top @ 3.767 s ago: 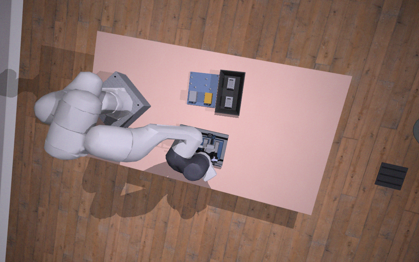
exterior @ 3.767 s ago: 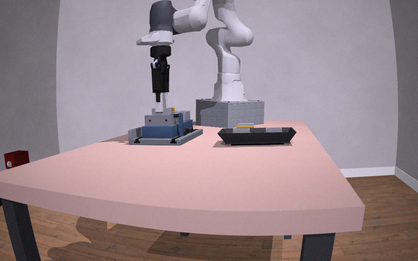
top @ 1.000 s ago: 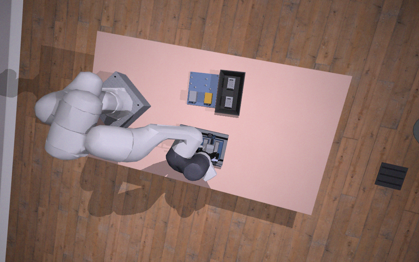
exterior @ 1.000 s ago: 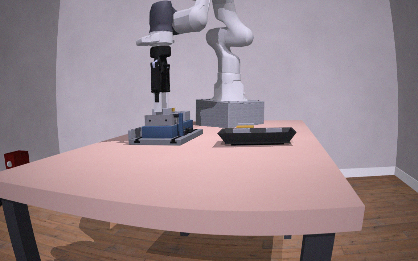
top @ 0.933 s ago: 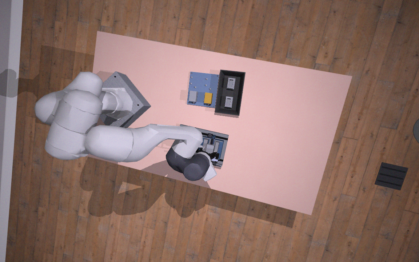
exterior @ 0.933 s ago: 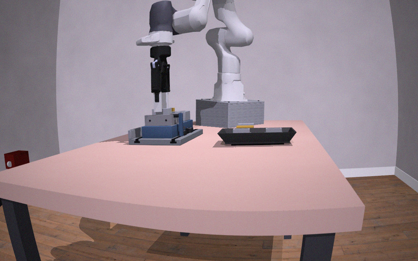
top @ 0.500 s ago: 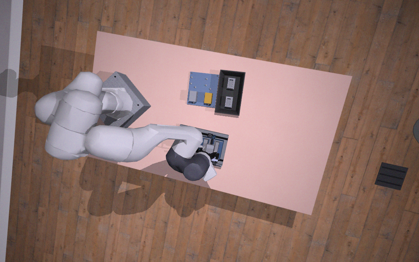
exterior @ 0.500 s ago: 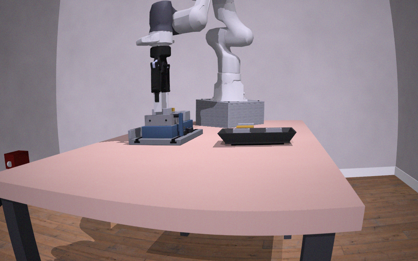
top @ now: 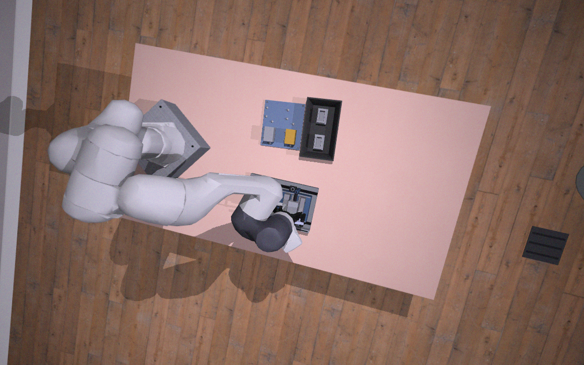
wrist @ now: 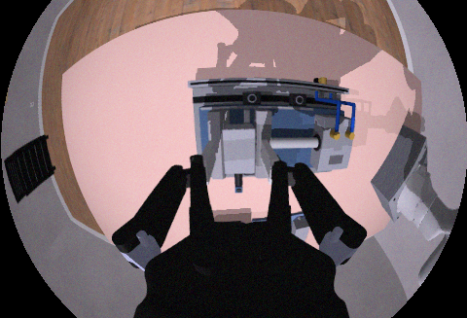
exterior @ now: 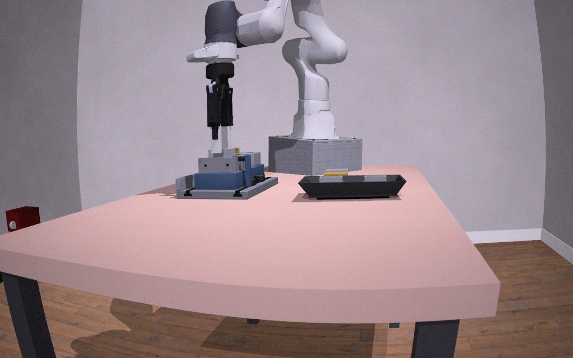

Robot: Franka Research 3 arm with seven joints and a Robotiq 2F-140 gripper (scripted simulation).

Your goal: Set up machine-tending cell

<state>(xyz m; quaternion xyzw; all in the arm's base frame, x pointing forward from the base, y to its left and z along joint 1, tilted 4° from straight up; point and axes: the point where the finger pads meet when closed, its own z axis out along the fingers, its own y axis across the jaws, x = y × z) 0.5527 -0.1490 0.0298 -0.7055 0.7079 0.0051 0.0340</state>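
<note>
Now: the aluminium blank 4 cm below my hand. Round my hand: cylinder 17 cm behind, 6 cm below; brass blank 8 cm behind, 28 cm to the left, 11 cm below; vise 7 cm behind, 10 cm below.
</note>
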